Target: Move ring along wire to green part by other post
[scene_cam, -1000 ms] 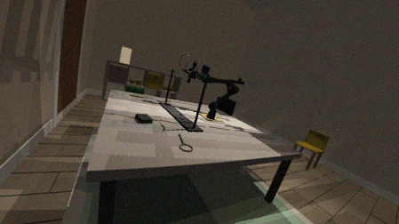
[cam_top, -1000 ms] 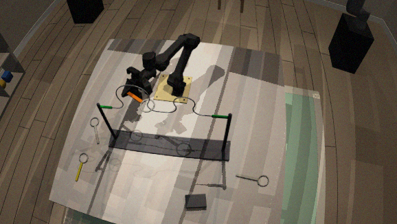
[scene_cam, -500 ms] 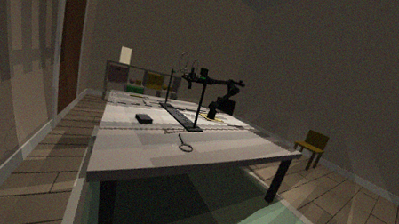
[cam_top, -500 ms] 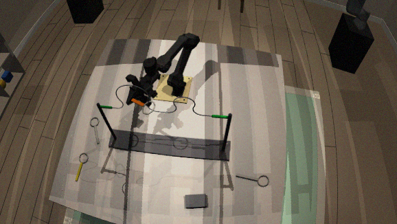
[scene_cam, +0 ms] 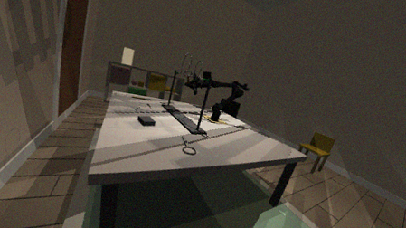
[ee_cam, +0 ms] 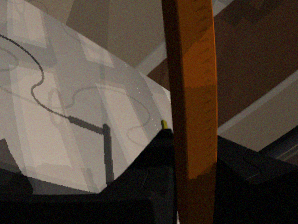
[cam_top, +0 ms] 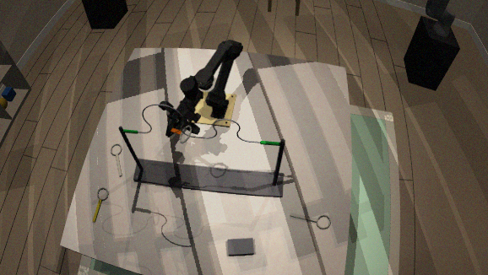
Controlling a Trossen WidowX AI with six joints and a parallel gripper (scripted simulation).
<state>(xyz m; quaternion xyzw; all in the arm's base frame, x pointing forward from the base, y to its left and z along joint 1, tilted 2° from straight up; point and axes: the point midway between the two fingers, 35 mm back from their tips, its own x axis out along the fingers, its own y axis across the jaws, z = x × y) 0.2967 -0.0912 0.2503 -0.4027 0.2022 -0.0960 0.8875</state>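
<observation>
The orange-handled ring lies 1 cm ahead of my gripper tip, 7 cm to the left of it and 6 cm above it. The rest, counted from my gripper tip: yellow-handled ring (28 cm ahead, 33 cm to the right, 25 cm below); dark block (30 cm ahead, 34 cm to the left, 24 cm below).
</observation>
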